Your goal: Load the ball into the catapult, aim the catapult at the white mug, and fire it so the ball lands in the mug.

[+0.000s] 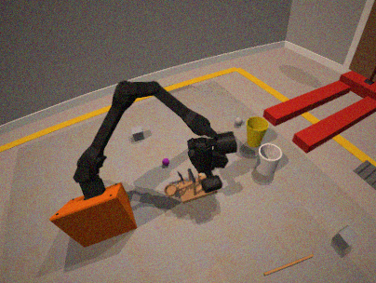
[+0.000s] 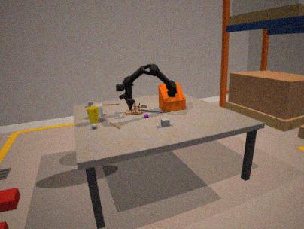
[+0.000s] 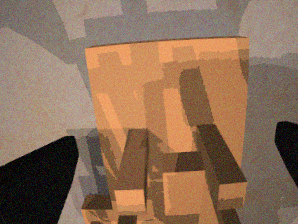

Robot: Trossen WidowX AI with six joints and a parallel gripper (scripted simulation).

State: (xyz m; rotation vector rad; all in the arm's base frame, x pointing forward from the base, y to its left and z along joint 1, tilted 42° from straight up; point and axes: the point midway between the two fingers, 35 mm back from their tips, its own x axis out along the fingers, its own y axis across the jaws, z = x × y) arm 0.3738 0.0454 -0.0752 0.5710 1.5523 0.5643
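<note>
My gripper tip is 17 cm to the right of the purple ball, 11 cm past it and 3 cm above it. From my gripper tip the other things lie so: wooden catapult: 7 cm behind, 2 cm to the left, 1 cm above; white mug: 27 cm ahead, 1 cm to the right, 1 cm below; yellow cup: 31 cm ahead, 14 cm to the left, 1 cm below.
</note>
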